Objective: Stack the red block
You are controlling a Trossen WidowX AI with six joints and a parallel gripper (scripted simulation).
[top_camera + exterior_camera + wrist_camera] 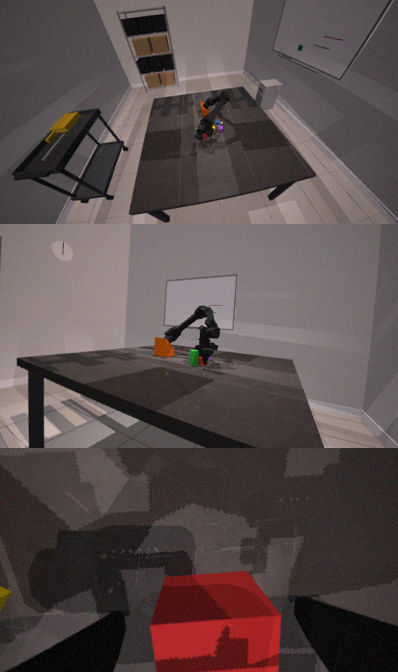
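Right now the yellow block is 8 cm behind my gripper tip, 9 cm to the left of it and 1 cm above it. Round my gripper tip: blue block 17 cm behind, 14 cm to the left, 1 cm above; then purple block 7 cm behind, 16 cm to the left, 1 cm above; then red block 1 cm above.
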